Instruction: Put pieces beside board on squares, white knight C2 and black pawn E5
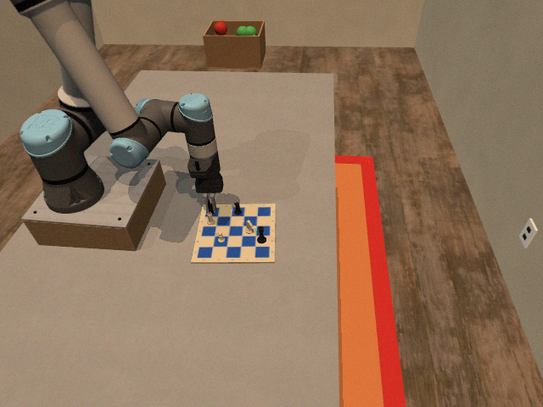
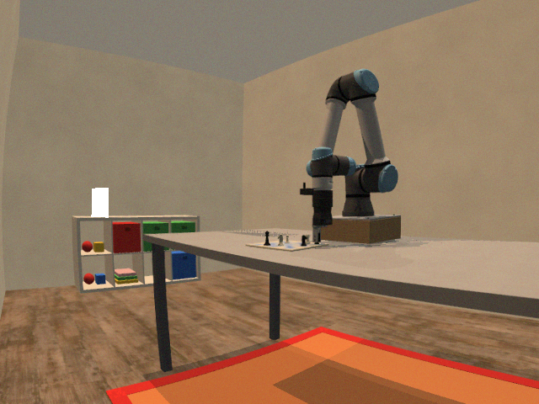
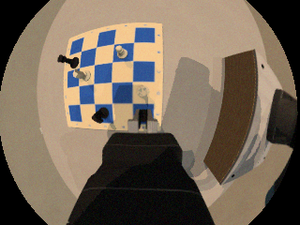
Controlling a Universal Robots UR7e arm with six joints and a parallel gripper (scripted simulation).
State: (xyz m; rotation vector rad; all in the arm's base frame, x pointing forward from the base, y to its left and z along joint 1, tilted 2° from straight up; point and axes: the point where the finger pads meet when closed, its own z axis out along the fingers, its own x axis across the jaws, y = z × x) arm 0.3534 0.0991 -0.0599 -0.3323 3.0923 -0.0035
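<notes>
Now: the black pawn 1 cm below my hand. Also, from my hand: white knight 13 cm ahead, 5 cm to the right, 1 cm below; white pawn 6 cm ahead, 10 cm to the right, 1 cm below; chessboard 9 cm ahead, 6 cm to the right, 3 cm below.
</notes>
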